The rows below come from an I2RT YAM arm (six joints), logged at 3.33 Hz.
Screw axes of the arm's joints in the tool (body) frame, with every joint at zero. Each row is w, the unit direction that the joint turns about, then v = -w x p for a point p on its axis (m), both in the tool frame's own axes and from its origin. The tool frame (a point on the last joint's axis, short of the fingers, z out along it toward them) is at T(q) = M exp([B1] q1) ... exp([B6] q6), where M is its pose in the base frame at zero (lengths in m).
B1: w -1 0 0 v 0 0.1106 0
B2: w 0 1 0 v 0.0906 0 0.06
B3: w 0 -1 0 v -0.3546 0 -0.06
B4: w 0 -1 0 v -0.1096 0 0
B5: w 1 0 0 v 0 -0.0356 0
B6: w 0 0 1 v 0 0 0
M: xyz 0.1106 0 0.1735 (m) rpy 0 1.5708 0 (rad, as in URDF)
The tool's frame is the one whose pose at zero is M.
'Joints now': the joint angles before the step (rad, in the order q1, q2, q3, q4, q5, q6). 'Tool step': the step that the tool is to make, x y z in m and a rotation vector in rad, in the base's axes. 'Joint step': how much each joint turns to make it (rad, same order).
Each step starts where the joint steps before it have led.
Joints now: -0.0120 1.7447 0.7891 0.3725 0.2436 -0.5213
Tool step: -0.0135 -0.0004 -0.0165 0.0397 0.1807 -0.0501
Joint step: -0.0001 0.0002 0.0001 -0.1966 0.0152 0.0625
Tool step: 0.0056 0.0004 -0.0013 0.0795 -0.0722 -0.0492
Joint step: -0.0006 0.0209 -0.0001 0.0689 -0.0198 0.0947
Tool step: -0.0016 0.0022 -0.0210 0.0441 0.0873 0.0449
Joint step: 0.0000 0.0576 -0.0002 -0.0300 -0.0621 -0.0007
